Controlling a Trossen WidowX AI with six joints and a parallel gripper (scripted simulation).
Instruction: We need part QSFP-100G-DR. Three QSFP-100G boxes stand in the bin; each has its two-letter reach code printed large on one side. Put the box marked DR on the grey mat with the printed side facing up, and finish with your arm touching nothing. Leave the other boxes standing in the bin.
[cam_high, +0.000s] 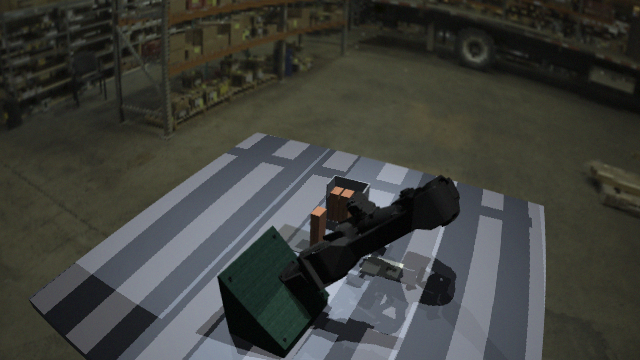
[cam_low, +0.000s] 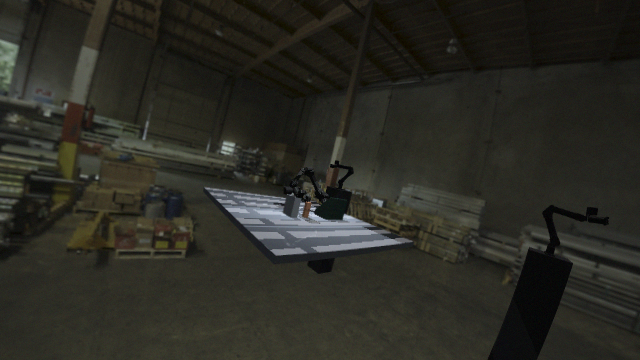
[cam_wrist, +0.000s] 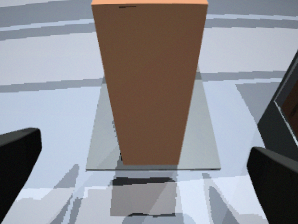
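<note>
My gripper tip is now 1 cm short of the grey mat, 10 cm to the right of it and 7 cm above it. Also, from my gripper tip: white card: 15 cm to the right, 7 cm below.
</note>
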